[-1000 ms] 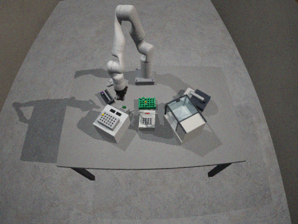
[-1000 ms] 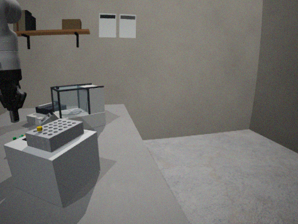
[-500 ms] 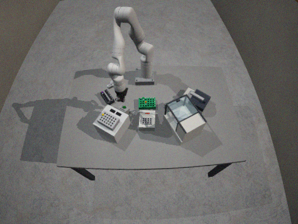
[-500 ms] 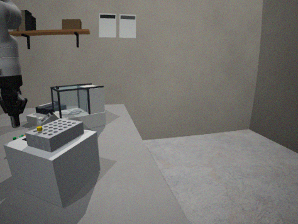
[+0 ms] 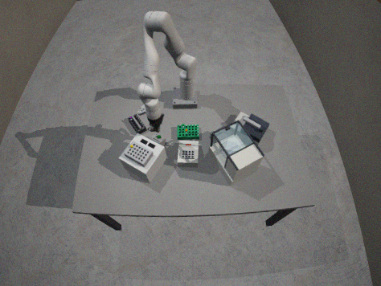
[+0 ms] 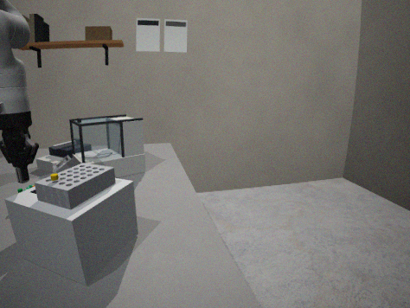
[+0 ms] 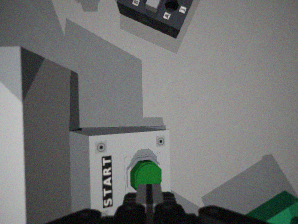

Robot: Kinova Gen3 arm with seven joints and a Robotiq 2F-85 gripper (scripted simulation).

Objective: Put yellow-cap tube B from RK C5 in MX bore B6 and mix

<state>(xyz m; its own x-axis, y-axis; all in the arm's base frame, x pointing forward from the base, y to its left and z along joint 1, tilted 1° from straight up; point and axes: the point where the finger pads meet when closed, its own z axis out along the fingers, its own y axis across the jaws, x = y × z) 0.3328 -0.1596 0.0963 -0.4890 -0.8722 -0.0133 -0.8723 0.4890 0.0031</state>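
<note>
Right now the green start key is 7 cm below my hand. Also, from my hand: dry block: 9 cm ahead, 17 cm to the left, 11 cm below; grey mixer block: 16 cm ahead, 9 cm to the right, 1 cm above; green tube rack: 6 cm behind, 16 cm to the left, 13 cm below.
</note>
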